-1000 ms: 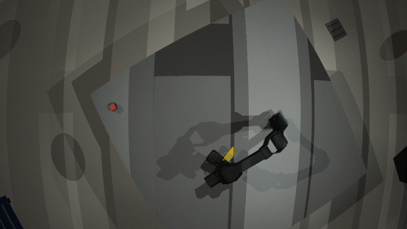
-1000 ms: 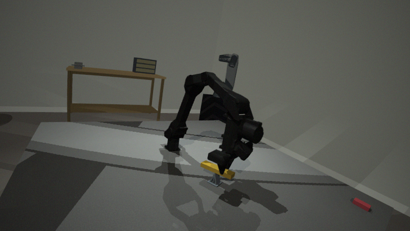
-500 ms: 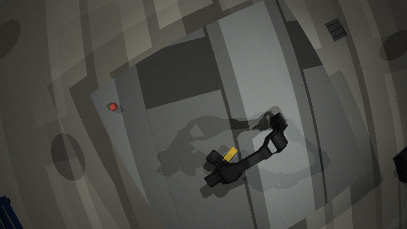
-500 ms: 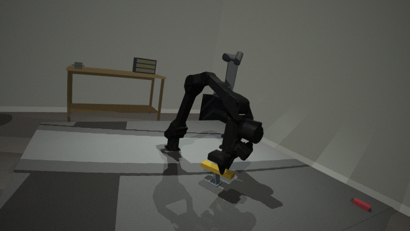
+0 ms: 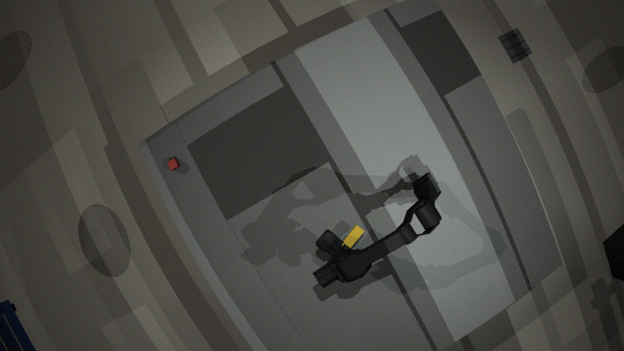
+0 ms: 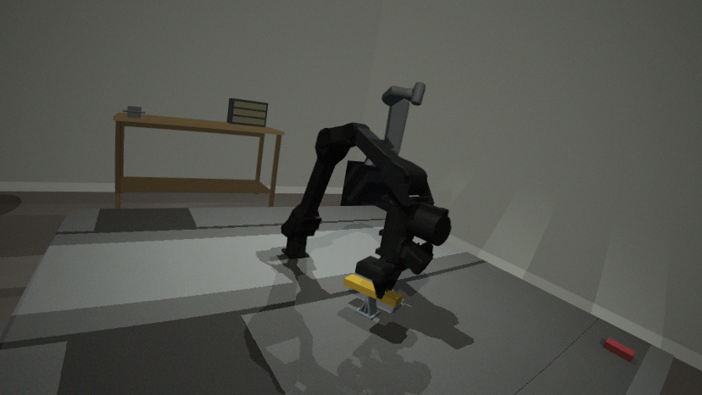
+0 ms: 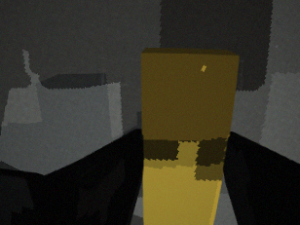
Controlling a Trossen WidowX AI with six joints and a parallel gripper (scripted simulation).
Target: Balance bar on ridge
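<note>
Right now my gripper tip is 3 cm past the yellow bar and 1 cm to the left of it. Round my gripper tip: red block (54 cm to the right, 38 cm ahead, 4 cm below).
</note>
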